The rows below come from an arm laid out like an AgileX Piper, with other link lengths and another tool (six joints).
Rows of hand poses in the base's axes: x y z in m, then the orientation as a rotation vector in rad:
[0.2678, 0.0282, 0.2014, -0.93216, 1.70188, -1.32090]
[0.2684, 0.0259, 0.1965, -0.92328, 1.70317, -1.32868]
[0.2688, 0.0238, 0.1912, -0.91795, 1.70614, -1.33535]
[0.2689, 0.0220, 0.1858, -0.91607, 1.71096, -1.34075]
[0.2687, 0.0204, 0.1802, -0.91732, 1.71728, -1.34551]
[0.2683, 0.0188, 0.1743, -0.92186, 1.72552, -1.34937]
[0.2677, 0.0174, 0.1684, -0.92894, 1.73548, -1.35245]
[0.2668, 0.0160, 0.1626, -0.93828, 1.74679, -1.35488]
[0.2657, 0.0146, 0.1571, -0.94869, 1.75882, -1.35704]
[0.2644, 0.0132, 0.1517, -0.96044, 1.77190, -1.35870]
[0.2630, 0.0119, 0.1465, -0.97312, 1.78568, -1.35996]
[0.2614, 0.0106, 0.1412, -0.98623, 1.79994, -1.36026]
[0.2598, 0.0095, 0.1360, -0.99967, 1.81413, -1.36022]
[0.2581, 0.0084, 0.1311, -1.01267, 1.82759, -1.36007]
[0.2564, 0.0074, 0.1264, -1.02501, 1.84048, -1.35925]
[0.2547, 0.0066, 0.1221, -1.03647, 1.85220, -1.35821]
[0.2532, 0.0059, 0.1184, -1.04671, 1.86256, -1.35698]
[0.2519, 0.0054, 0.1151, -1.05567, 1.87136, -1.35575]
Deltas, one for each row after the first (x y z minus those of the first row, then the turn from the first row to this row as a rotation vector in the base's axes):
[0.0006, -0.0023, -0.0049, -0.00136, -0.00455, -0.00811]
[0.0010, -0.0044, -0.0102, -0.00310, -0.00579, -0.01528]
[0.0011, -0.0062, -0.0156, -0.00501, -0.00368, -0.02156]
[0.0009, -0.0078, -0.0212, -0.00747, 0.00133, -0.02719]
[0.0005, -0.0094, -0.0271, -0.01027, 0.00960, -0.03220]
[-0.0001, -0.0108, -0.0330, -0.01324, 0.02056, -0.03686]
[-0.0010, -0.0122, -0.0388, -0.01643, 0.03377, -0.04113]
[-0.0021, -0.0136, -0.0443, -0.01976, 0.04809, -0.04530]
[-0.0034, -0.0150, -0.0497, -0.02311, 0.06391, -0.04937]
[-0.0048, -0.0163, -0.0549, -0.02647, 0.08074, -0.05333]
[-0.0064, -0.0176, -0.0602, -0.02930, 0.09814, -0.05698]
[-0.0080, -0.0187, -0.0654, -0.03210, 0.11567, -0.06035]
[-0.0097, -0.0198, -0.0703, -0.03481, 0.13244, -0.06346]
[-0.0114, -0.0208, -0.0750, -0.03696, 0.14842, -0.06618]
[-0.0131, -0.0216, -0.0793, -0.03884, 0.16309, -0.06847]
[-0.0146, -0.0223, -0.0830, -0.04037, 0.17612, -0.07034]
[-0.0159, -0.0228, -0.0863, -0.04167, 0.18734, -0.07177]

